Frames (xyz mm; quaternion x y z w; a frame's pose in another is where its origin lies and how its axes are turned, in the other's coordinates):
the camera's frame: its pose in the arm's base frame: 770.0 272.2 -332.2 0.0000 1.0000 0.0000 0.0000
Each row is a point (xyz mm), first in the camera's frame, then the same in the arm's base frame.
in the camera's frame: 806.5 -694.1 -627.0
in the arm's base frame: -36.5 -421.9 294.8
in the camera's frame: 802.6 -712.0 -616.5
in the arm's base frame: -32.6 -439.8 284.3
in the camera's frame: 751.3 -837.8 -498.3
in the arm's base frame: 18.7 -565.6 166.1
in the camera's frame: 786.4 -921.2 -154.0
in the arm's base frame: -16.4 -649.0 -178.2
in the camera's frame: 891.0 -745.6 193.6
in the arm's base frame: -121.0 -473.4 -525.8
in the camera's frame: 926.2 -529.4 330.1
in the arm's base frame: -156.2 -257.2 -662.3
